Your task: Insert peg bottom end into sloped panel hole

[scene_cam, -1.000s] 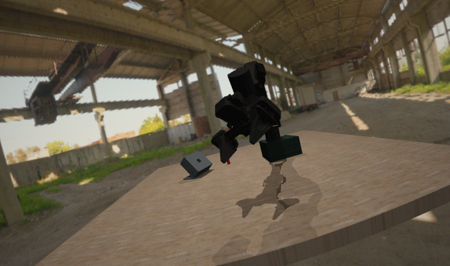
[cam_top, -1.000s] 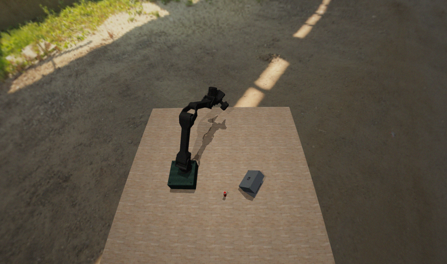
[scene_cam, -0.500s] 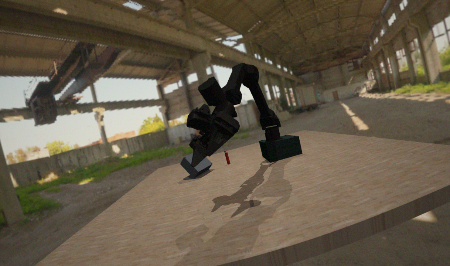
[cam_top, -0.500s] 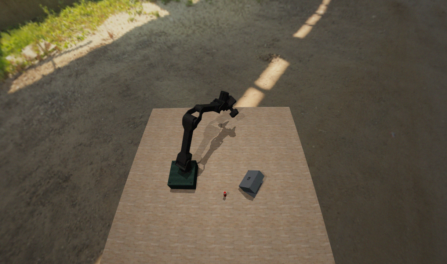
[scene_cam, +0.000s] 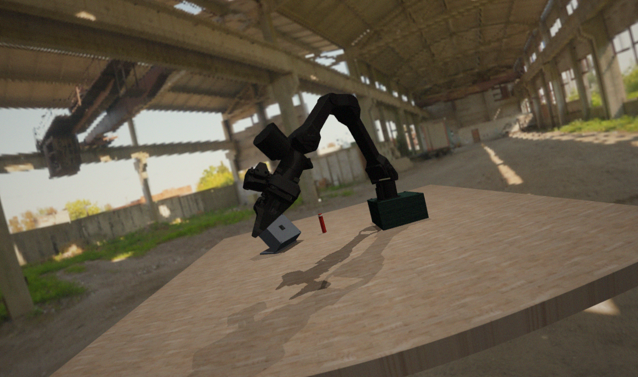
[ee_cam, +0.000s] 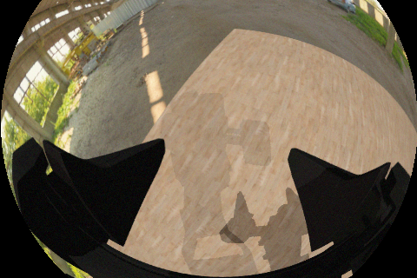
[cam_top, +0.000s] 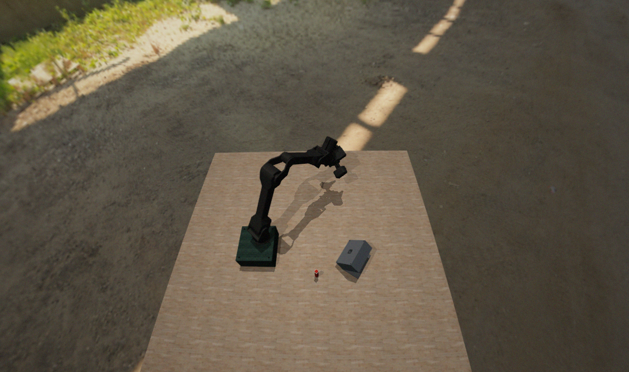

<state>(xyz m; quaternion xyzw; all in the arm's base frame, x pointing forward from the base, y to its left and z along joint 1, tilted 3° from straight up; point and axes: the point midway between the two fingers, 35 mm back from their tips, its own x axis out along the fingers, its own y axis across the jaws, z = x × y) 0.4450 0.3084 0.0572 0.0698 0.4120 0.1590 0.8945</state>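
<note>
The red peg is 52 cm to the right of my gripper tip, 25 cm behind it and 10 cm below it. Also, from my gripper tip: grey sloped panel 48 cm to the right, 10 cm below, 7 cm behind.
</note>
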